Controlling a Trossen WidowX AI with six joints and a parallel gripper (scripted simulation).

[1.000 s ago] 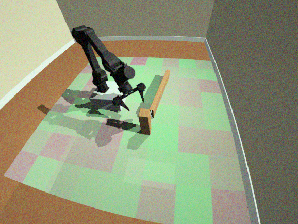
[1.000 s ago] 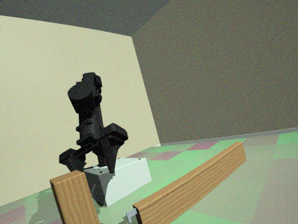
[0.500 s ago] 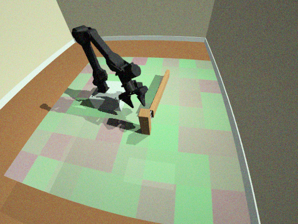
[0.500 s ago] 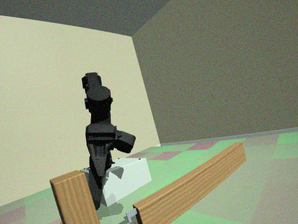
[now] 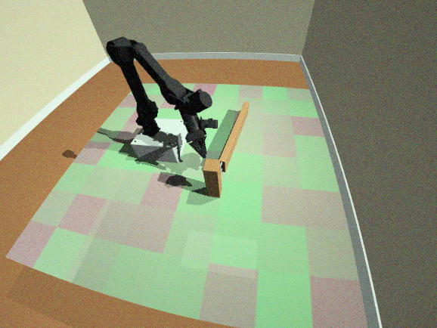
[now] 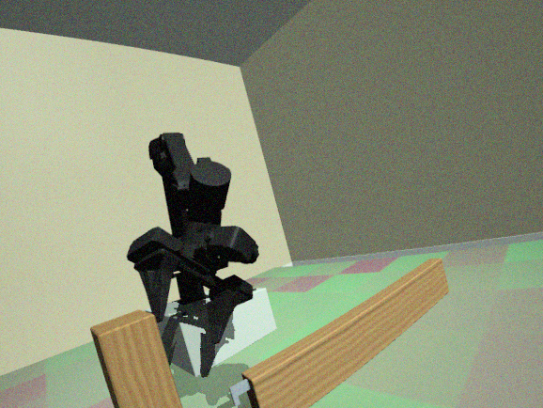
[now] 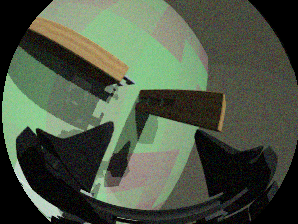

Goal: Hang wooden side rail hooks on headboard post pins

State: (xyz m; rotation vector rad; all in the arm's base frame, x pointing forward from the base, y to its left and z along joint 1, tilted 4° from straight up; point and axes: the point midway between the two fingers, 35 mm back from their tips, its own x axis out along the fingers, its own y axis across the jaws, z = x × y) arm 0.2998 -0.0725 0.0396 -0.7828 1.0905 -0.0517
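Right now my gripper tip is 60 mm short of the wooden headboard post, 70 mm to the left of it and 40 mm above it.
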